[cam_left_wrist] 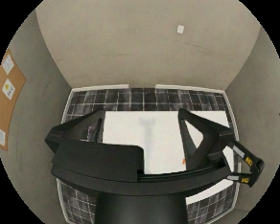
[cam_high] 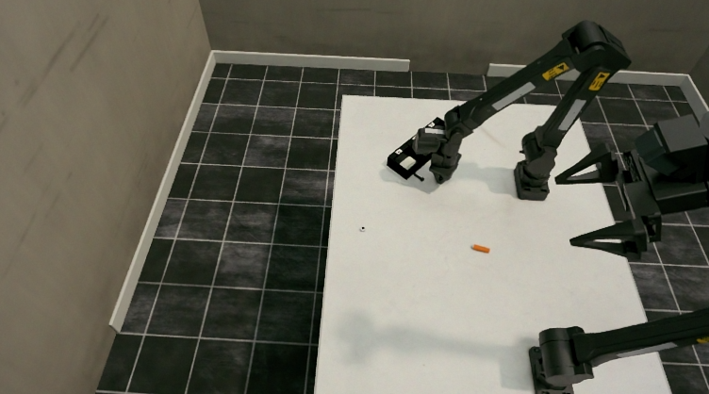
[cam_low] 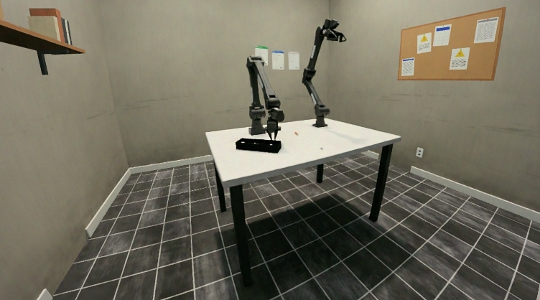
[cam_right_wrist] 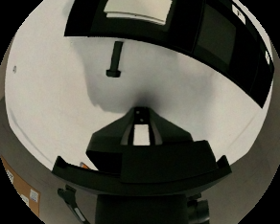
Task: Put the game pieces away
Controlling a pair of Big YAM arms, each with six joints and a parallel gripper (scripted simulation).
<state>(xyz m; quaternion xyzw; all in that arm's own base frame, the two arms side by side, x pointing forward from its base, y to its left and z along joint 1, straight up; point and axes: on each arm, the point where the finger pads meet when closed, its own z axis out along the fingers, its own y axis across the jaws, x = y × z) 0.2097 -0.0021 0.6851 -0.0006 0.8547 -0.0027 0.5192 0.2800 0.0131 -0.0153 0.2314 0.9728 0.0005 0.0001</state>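
The dark screw is 6 cm ahead of my right hand. Round my right hand: orange cylinder: 12 cm behind, 23 cm to the left; then black die: right at my right hand; then black bin: 6 cm ahead, 12 cm to the right, 1 cm above.
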